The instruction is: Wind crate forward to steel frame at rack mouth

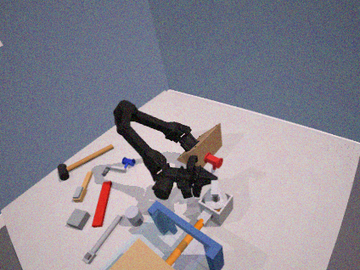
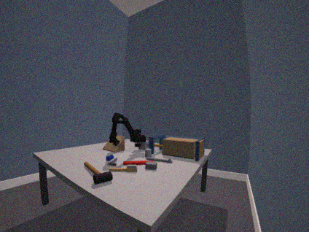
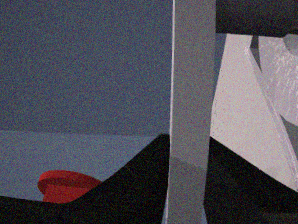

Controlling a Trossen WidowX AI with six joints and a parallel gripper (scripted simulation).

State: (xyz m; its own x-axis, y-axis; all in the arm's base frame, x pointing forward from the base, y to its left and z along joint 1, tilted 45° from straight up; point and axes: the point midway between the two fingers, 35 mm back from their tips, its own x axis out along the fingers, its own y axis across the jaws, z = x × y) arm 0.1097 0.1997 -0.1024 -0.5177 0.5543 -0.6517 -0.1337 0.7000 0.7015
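My gripper tip is now 20 mm to the left of the winch handle and 10 mm below it. Also, from my gripper tip: red knob 40 mm to the right, 40 mm above, 30 mm behind; then grey winch 100 mm below, 30 mm ahead, 20 mm to the left; then blue steel frame 210 mm ahead, 50 mm to the left, 20 mm below.
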